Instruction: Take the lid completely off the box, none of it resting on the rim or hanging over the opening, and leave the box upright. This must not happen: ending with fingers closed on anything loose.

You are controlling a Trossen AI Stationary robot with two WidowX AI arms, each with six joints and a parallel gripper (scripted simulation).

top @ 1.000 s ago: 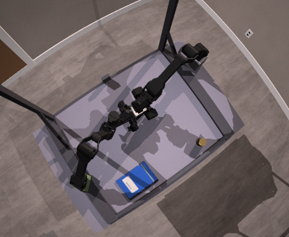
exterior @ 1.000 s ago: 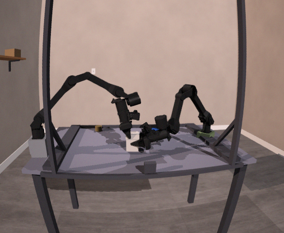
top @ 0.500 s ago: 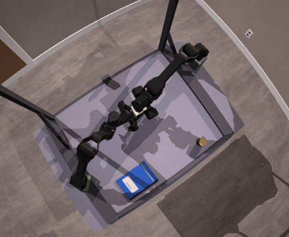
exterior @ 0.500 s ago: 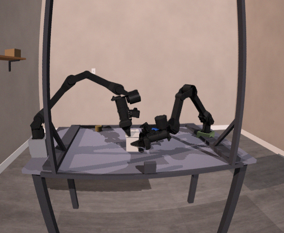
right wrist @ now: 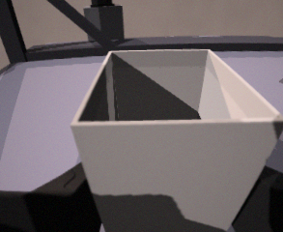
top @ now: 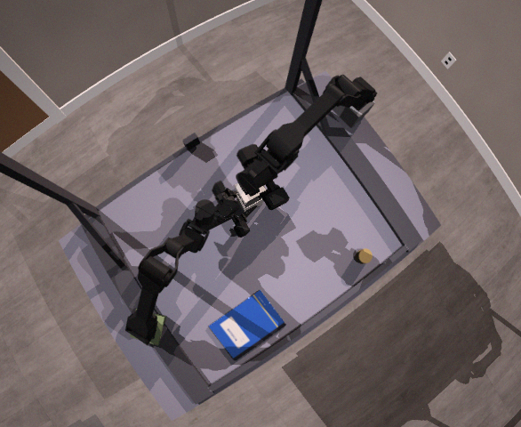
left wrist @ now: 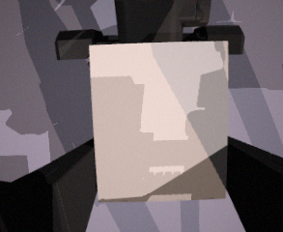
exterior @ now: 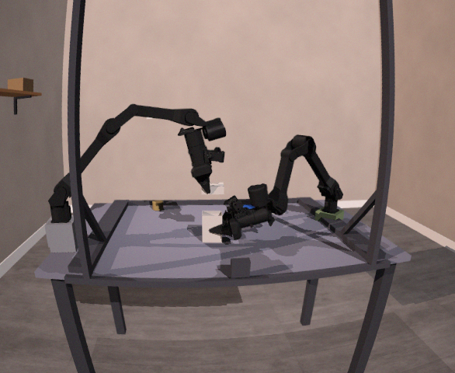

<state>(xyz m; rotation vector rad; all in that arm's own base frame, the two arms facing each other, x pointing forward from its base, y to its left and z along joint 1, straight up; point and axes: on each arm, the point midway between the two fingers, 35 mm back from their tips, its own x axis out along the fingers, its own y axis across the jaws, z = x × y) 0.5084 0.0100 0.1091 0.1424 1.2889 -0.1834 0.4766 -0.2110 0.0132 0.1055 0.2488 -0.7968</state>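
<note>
The white box is 10 mm ahead of my right hand and 20 mm to the left of it.
</note>
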